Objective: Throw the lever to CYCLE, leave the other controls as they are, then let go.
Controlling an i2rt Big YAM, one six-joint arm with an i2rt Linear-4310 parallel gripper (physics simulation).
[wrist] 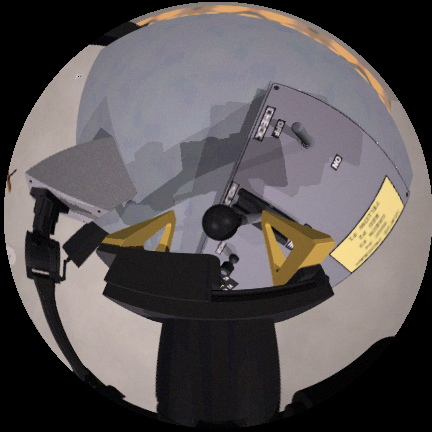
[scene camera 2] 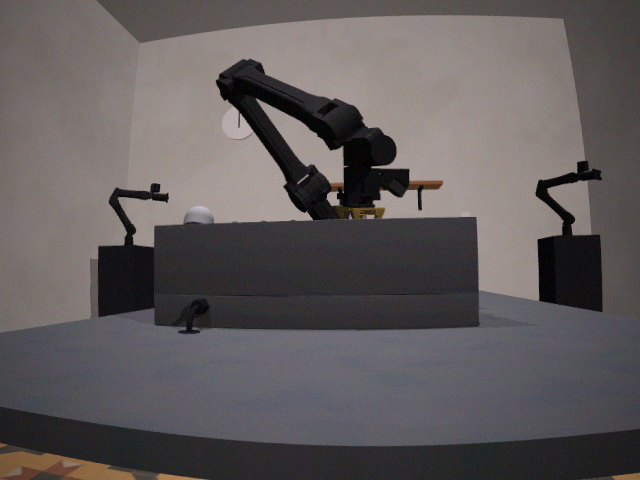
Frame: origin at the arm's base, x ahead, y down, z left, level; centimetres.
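Where they show: gripper, between the fingertips: (wrist: pixel 217 214); arm's base, origin of its link: (wrist: pixel 49 198).
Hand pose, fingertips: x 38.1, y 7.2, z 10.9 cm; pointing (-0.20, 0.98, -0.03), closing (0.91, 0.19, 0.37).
Observation:
Things, the pixels of their top centre, and the offset from my fingertips. "pt": a spot on its surface instead. Level surfaces: height alone.
- dark slot, a spot on its surface: (wrist: pixel 250 201) pt dx +3.8, dy +5.6, dz +0.6 cm
- grey panel, height of its surface: dy +3.9 cm
- label, a spot on its surface: (wrist: pixel 231 194) pt dx +1.1, dy +8.0, dz -0.8 cm
- CHECK toggle switch, centre of its top: (wrist: pixel 310 134) dx +4.5, dy +1.8, dz +11.5 cm
- yellow card, centre of its top: (wrist: pixel 376 236) dx +21.5, dy -1.5, dz +9.0 cm
- white dome, a spot on its surface: (scene camera 2: pixel 199 214) pt dx +25.0, dy -3.4, dz -23.3 cm
The lever's round black knob (wrist: pixel 220 222) shows in the wrist view between the two yellow fingers, nearer the right one. Its shaft runs right toward a dark slot (wrist: pixel 250 201) in the grey panel (wrist: pixel 320 195). The right finger covers part of the slot and its far end, so I cannot tell surely where the lever stands. A label (wrist: pixel 231 194), hard to read, is at the slot's near end. The gripper (wrist: pixel 218 215) is open around the knob, with a gap on each side. In the scene view the console (scene camera 2: pixel 315 258) hides the fingertips and the lever.
The CHECK toggle switch (wrist: pixel 302 134) leans toward OFF. A yellow card (wrist: pixel 370 225) is on the panel. Small dark controls (wrist: pixel 231 261) show below the knob. A grey box (wrist: pixel 82 175) is at left. A white dome (scene camera 2: pixel 199 214) and two small black arms (scene camera 2: pixel 124 209) (scene camera 2: pixel 555 198) stand around the console.

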